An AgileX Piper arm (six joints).
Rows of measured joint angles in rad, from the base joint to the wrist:
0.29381, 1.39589, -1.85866, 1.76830, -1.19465, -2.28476
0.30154, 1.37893, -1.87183, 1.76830, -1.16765, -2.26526
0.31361, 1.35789, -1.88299, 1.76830, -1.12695, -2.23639
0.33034, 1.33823, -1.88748, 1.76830, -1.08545, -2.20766
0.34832, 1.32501, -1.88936, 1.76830, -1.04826, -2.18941
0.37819, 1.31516, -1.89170, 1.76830, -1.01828, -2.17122
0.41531, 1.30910, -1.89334, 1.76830, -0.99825, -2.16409
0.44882, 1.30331, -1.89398, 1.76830, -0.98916, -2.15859
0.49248, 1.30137, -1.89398, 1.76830, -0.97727, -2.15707
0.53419, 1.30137, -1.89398, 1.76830, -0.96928, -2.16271
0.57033, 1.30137, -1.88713, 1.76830, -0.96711, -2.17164
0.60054, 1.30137, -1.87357, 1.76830, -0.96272, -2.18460
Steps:
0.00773, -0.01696, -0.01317, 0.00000, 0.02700, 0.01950
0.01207, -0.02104, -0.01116, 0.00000, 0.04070, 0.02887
0.01673, -0.01966, -0.00449, 0.00000, 0.04150, 0.02873
0.01798, -0.01322, -0.00188, 0.00000, 0.03719, 0.01825
0.02987, -0.00985, -0.00234, 0.00000, 0.02998, 0.01819
0.03712, -0.00606, -0.00164, 0.00000, 0.02003, 0.00713
0.03351, -0.00579, -0.00064, 0.00000, 0.00909, 0.00550
0.04366, -0.00194, 0.00000, 0.00000, 0.01189, 0.00152
0.04171, 0.00000, 0.00000, 0.00000, 0.00799, -0.00564
0.03614, 0.00000, 0.00685, 0.00000, 0.00217, -0.00893
0.03021, 0.00000, 0.01356, 0.00000, 0.00439, -0.01296

